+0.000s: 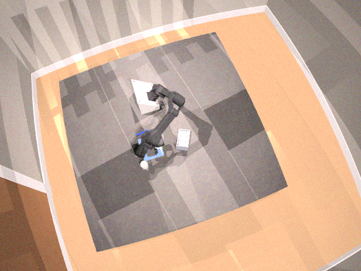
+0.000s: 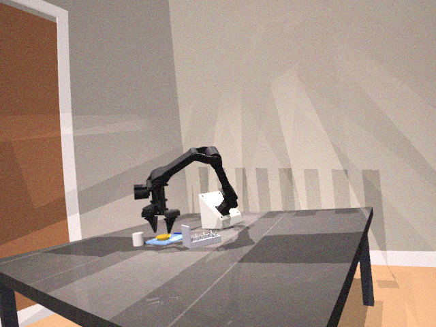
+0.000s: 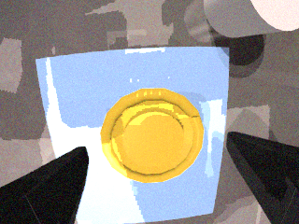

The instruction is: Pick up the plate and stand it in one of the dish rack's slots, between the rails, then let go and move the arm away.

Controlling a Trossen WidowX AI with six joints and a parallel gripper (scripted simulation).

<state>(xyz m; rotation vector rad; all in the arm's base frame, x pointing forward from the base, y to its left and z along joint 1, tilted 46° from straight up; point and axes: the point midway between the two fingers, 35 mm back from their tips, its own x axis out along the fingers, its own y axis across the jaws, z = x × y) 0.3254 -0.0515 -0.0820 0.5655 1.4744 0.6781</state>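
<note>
Right now my gripper tip is 20 mm above the yellow plate. From my gripper tip the other things lie so: white cup (90 mm ahead, 60 mm to the right, 10 mm below); then blue spoon (130 mm behind, 10 mm to the right, 30 mm below); then mat (20 mm behind, 10 mm to the left, 30 mm below).
</note>
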